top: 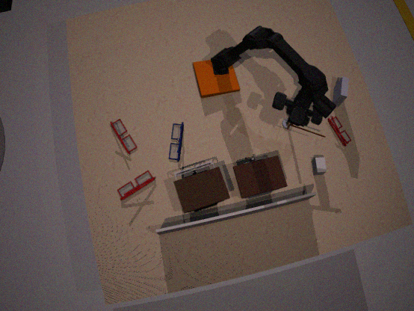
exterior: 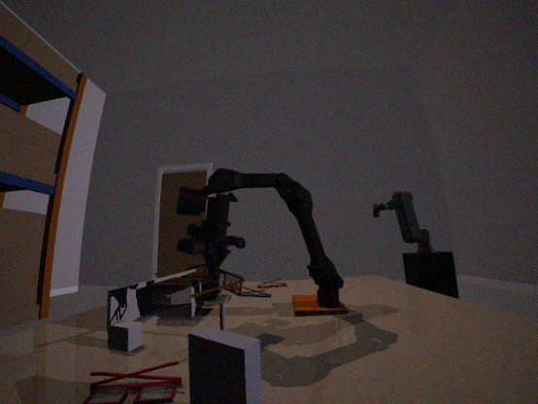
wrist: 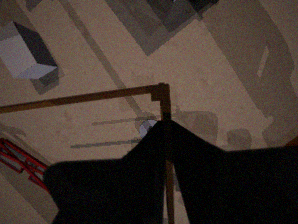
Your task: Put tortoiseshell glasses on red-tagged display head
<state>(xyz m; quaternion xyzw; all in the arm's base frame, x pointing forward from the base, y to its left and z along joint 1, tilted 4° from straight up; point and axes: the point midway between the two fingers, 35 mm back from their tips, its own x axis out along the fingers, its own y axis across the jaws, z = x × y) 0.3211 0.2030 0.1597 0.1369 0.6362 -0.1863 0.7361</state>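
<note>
Now: gripper tip 120 mm above the post, 40 mm past it and 30 mm to the right of it. Round my gripper tip: wall (300 mm ahead, 240 mm to the right, 90 mm below).
</note>
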